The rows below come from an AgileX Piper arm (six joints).
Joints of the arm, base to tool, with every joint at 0 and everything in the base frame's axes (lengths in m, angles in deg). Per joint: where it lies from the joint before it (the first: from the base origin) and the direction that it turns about. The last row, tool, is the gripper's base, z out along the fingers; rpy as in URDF.
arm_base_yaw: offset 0 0 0.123 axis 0 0 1
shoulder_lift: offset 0 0 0 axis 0 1 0
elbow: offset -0.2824 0 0.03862 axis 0 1 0
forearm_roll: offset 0.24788 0 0.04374 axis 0.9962 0 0.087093
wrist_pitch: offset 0 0 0 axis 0 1 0
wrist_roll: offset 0.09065 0 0.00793 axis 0.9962 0 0.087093
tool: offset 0 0 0 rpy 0 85 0
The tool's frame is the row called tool.
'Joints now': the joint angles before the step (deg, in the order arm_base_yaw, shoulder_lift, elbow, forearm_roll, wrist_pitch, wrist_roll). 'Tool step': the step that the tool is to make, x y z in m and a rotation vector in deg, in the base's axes. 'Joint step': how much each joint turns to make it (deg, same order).
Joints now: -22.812 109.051 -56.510 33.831 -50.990 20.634
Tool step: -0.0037 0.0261 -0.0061 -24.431 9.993 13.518
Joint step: 0.007 -0.005 6.447 -21.721 -10.614 -9.995
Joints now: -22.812 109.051 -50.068 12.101 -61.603 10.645
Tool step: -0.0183 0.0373 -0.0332 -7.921 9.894 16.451
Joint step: 0.000 0.001 9.322 -19.431 -3.201 -0.912
